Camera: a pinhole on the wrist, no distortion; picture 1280 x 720 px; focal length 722.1 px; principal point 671.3 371.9 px. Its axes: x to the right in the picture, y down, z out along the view. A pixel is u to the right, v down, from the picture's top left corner.
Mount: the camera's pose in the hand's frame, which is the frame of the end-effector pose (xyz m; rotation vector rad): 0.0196 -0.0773 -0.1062 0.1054 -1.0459 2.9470
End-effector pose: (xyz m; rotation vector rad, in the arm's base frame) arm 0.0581 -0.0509 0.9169 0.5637 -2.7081 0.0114
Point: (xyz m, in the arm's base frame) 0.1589 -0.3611 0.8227
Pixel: 756.2 568.9
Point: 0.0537 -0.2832 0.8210
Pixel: 608.6 294.3
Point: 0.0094 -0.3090 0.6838
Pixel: 651.4 169.0
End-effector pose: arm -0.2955 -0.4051 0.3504 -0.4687 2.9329 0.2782
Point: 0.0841 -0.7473 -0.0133
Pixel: 967.3 445.4
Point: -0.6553 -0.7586 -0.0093
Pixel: outside the picture
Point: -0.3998 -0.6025 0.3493
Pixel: outside the picture
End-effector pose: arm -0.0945 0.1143 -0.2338 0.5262 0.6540 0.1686
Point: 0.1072 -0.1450 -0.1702
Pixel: 676.6 64.5
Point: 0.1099 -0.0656 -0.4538
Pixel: 132.2 480.5
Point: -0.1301 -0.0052 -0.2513
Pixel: 1213.3 66.5
